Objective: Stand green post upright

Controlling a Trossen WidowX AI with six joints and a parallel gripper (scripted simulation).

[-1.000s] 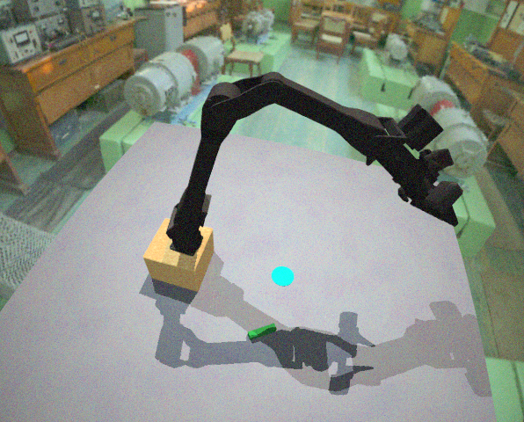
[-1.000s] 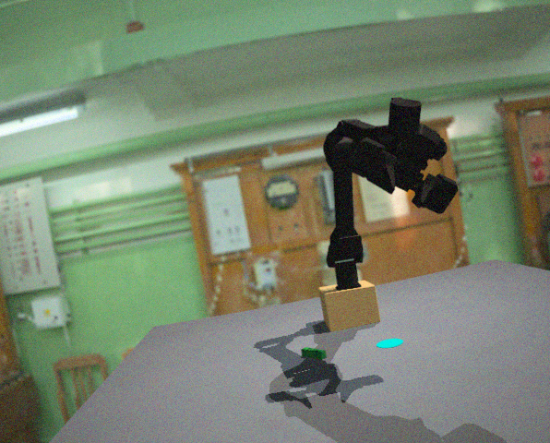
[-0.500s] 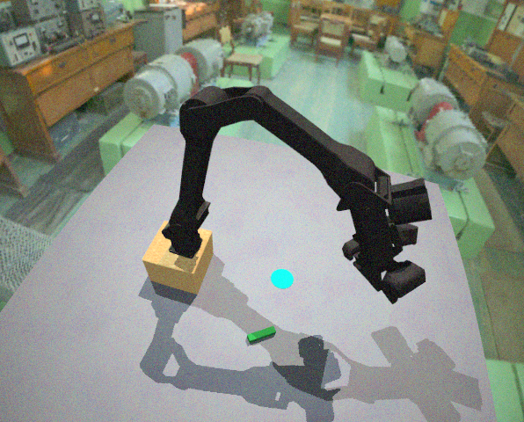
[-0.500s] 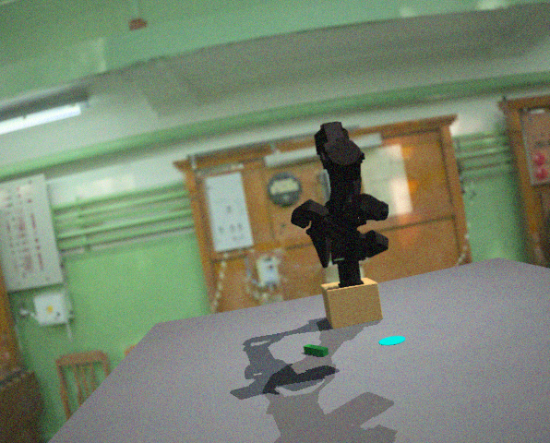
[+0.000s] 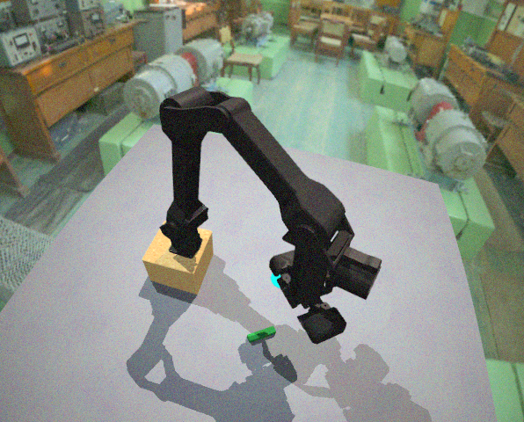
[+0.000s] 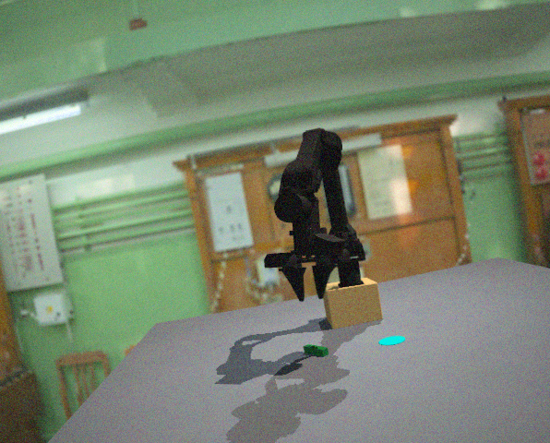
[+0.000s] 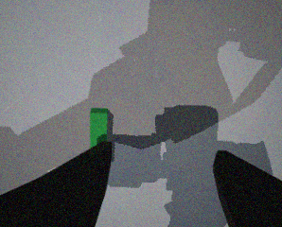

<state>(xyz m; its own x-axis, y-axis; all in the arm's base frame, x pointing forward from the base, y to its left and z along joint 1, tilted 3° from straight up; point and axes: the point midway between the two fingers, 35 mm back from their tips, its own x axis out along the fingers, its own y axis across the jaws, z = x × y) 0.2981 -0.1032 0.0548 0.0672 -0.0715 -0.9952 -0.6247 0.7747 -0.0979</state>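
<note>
The green post lies 13 cm below my gripper tip, 6 cm behind it and 1 cm to the right of it. The rest, counted from my gripper tip: cyan circle (16 cm to the left, 14 cm below, 6 cm behind).
</note>
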